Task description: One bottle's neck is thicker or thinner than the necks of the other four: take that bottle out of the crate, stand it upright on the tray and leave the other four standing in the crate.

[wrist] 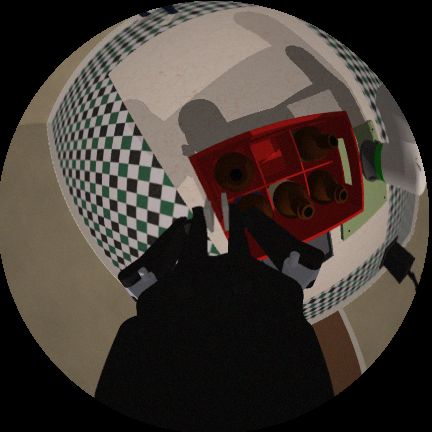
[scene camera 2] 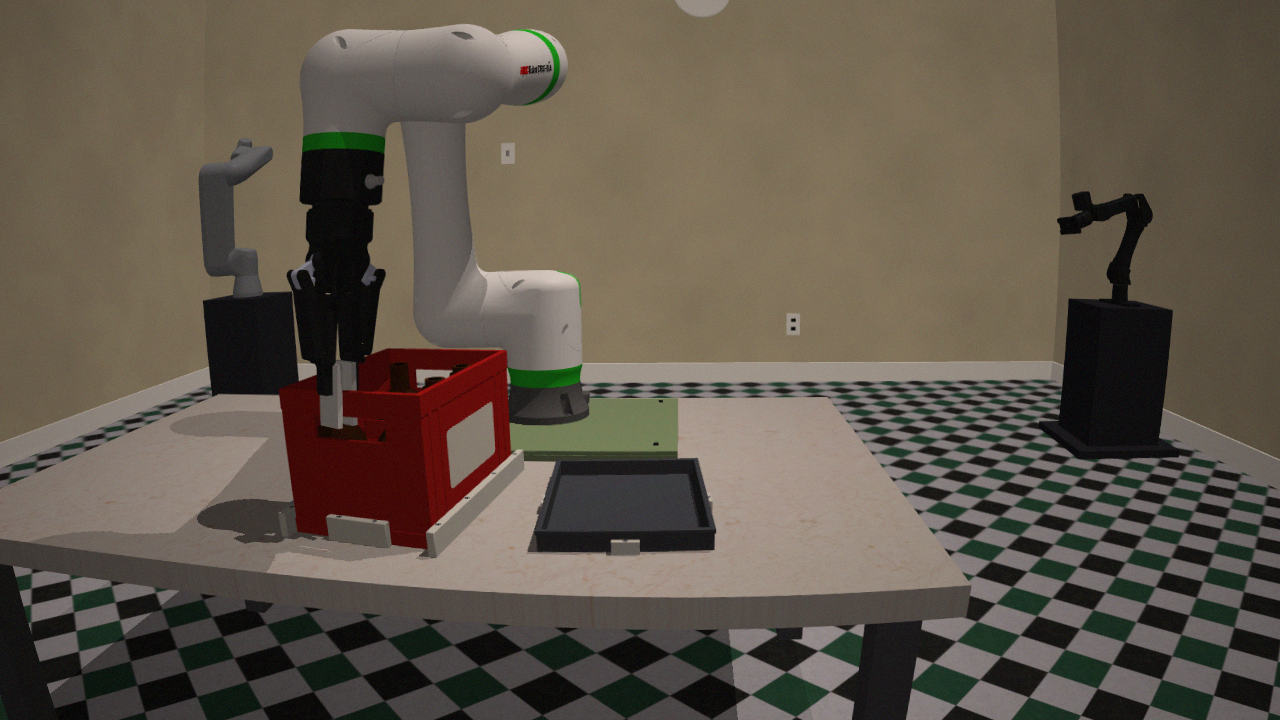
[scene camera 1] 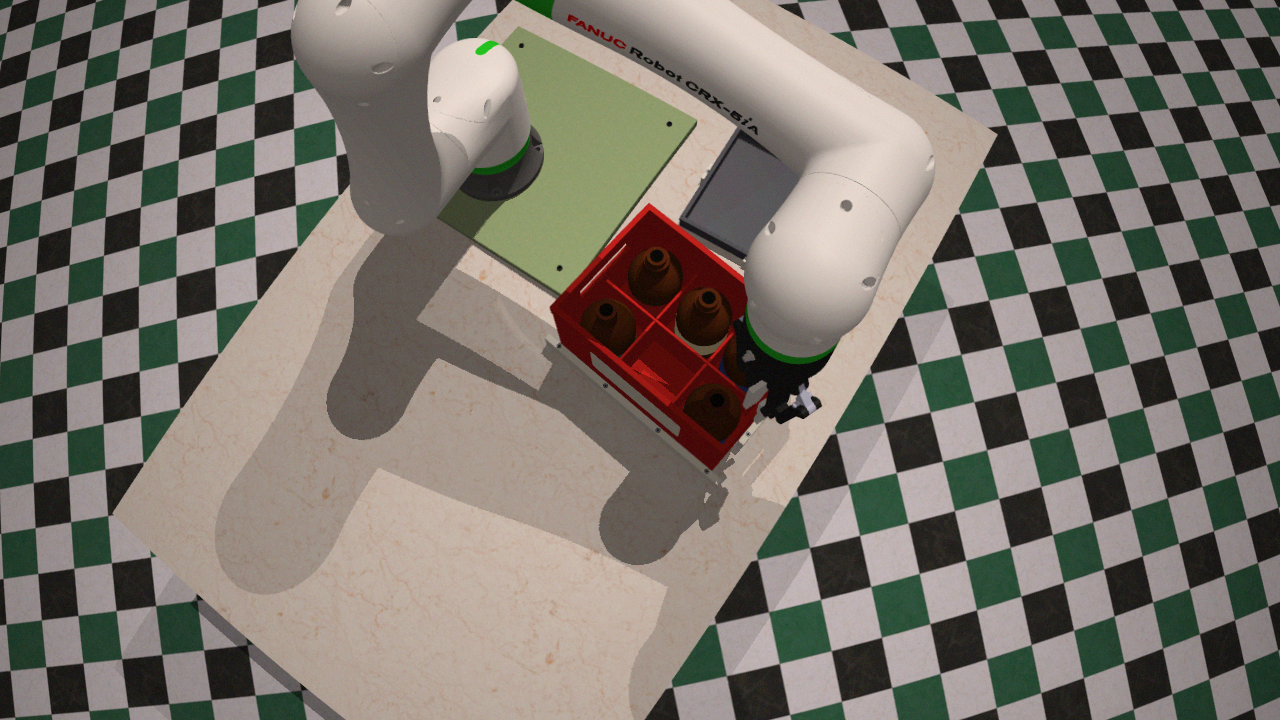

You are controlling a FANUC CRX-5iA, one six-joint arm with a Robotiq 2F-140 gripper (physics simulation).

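Places are measured from the arm's base along level axes (x right, y ahead, z up), in millimetres.
Pixels of known places: gripper, fingertip midpoint: [wrist: 217, 202] [scene camera 2: 339, 425] [scene camera 1: 759, 408]; arm's base, link origin: [wrist: 369, 160] [scene camera 2: 546, 414] [scene camera 1: 496, 158].
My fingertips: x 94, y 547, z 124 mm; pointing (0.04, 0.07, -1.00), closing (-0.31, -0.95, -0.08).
Ahead of a thing's pixels: the offset from my fingertips to its top centre. "spot": to the spot under its first point.
The red crate {dx -19, dy -134, dz +39 mm} [scene camera 1: 572, 333] [scene camera 2: 358, 483] [wrist: 354, 145] stands on the table with five brown bottles upright; its middle cell on one long side is empty. Bottles show at the robot-side end {spot: dx -55, dy -207, dz -10 mm} [scene camera 1: 655, 279] {spot: dx +36, dy -210, dz -9 mm} [scene camera 1: 608, 329], mid-crate {dx -66, dy -132, dz +26 mm} [scene camera 1: 704, 315] and in the far-end corner {spot: dx +44, dy -40, dz +16 mm} [scene camera 1: 713, 413] [wrist: 234, 171]. The fifth, blue-labelled bottle {dx -60, dy -49, dz +26 mm} [wrist: 254, 204] is partly hidden by a finger. My gripper [scene camera 1: 763, 402] [scene camera 2: 340, 413] [wrist: 217, 202] is shut on the crate's end wall, one pad outside, one inside, beside that bottle. I cannot tell which neck differs. The dark tray {dx -296, dy -150, dz -111 mm} [scene camera 1: 707, 175] [scene camera 2: 662, 540] is empty.
Pale brackets [scene camera 2: 358, 530] [scene camera 2: 474, 505] edge the crate. The green base plate [scene camera 1: 608, 161] [scene camera 2: 626, 425] lies beside the crate and tray, with the robot's base on it. The arm hangs over part of the tray in scene camera 1.
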